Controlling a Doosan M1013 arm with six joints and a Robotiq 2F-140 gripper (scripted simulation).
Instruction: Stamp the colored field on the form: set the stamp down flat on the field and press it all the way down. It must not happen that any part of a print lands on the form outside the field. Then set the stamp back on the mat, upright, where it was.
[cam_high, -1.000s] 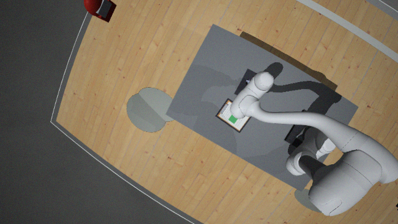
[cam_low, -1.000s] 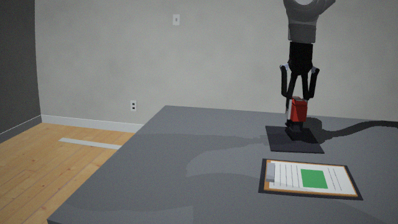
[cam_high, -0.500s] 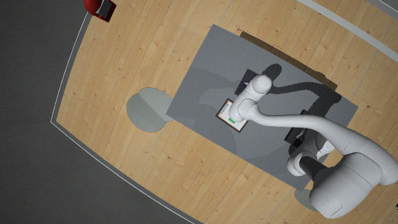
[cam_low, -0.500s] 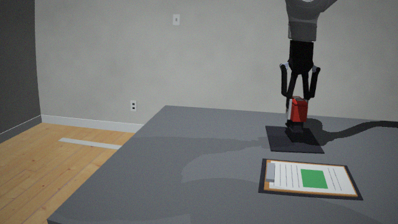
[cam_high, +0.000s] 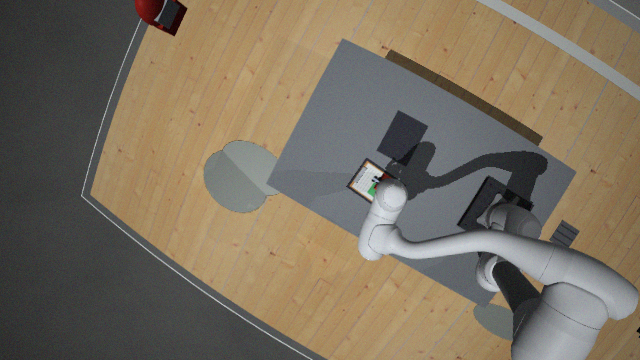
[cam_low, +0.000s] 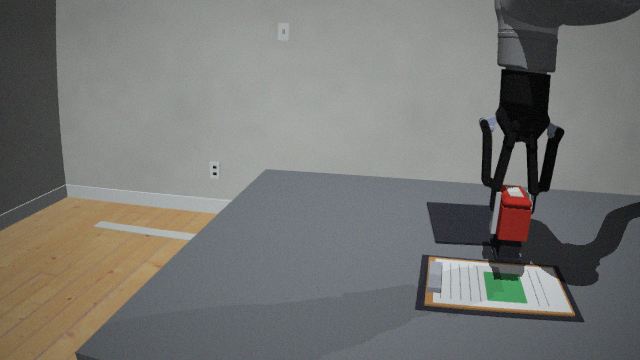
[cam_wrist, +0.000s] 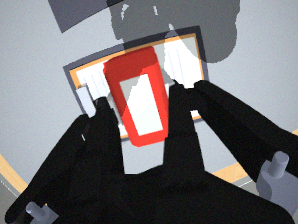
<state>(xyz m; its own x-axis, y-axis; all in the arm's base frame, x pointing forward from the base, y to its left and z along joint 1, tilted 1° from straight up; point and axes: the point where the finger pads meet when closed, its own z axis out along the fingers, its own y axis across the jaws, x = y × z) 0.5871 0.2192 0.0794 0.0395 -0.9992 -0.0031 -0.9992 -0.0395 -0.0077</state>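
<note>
My hand is 2 cm short of the form, 4 cm to the right of it and 10 cm above it. From my hand the other things lie so: red stamp 2 cm below; dark mat 5 cm ahead, 23 cm to the right, 11 cm below.
</note>
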